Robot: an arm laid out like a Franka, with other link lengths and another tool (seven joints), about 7 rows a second.
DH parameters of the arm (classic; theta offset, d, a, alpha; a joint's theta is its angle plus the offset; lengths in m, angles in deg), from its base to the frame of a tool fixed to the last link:
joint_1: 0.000 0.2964 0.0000 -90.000
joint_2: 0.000 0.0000 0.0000 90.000
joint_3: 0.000 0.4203 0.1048 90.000
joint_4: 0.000 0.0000 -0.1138 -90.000
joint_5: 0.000 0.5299 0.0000 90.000
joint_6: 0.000 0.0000 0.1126 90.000
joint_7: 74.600 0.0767 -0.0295 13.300
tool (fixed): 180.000 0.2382 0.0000 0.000
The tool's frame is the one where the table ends.
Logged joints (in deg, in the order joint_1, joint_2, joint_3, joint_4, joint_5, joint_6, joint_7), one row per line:
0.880, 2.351, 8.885, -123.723, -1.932, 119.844, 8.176
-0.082, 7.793, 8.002, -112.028, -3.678, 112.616, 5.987
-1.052, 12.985, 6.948, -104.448, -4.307, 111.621, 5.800
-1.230, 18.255, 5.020, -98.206, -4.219, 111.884, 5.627
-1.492, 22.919, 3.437, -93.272, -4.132, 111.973, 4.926
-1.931, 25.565, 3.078, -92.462, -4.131, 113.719, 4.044
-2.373, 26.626, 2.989, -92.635, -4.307, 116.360, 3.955
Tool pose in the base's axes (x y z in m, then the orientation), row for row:
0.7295, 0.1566, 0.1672, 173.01, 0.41, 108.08
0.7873, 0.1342, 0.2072, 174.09, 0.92, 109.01
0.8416, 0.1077, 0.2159, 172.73, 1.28, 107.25
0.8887, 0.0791, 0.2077, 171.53, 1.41, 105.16
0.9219, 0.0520, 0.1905, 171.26, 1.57, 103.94
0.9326, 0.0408, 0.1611, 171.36, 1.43, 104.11
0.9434, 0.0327, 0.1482, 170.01, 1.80, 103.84
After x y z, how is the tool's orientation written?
As angles about the fixed x, y, z axes (roll, pitch, yaw), in degrees.
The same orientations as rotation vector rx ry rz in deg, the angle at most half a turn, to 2 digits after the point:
102.95, 141.97, 8.30
101.96, 143.09, 6.57
103.38, 140.56, 7.77
105.31, 137.90, 8.91
106.53, 136.50, 8.96
106.45, 136.79, 9.00
105.98, 135.64, 10.17

